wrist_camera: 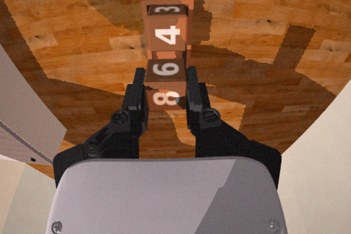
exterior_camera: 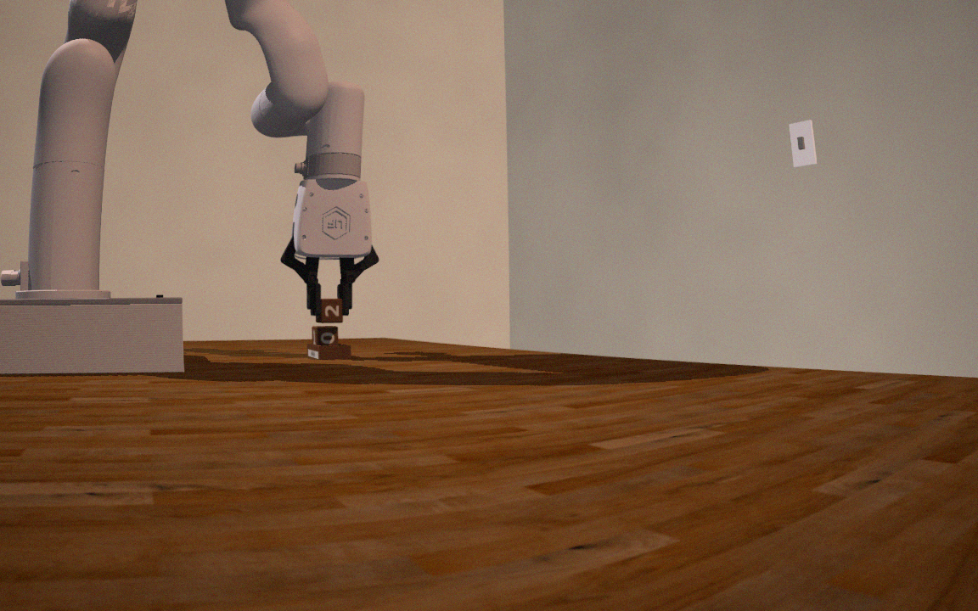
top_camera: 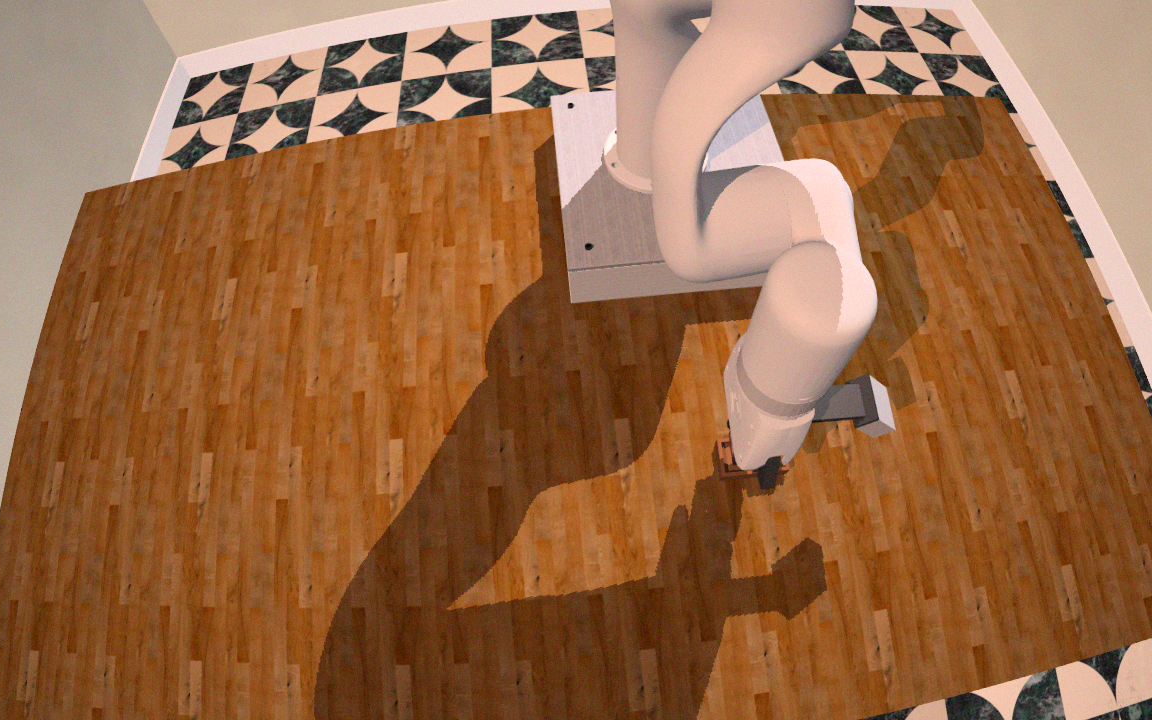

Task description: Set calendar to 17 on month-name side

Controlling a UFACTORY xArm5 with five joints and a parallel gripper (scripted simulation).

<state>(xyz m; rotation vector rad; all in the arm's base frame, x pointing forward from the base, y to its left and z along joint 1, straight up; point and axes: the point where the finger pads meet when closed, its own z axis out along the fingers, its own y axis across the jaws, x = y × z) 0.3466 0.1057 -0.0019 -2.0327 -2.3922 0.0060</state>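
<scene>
My gripper is now 7 cm above the brown tray and 2 cm to the right of it.
</scene>
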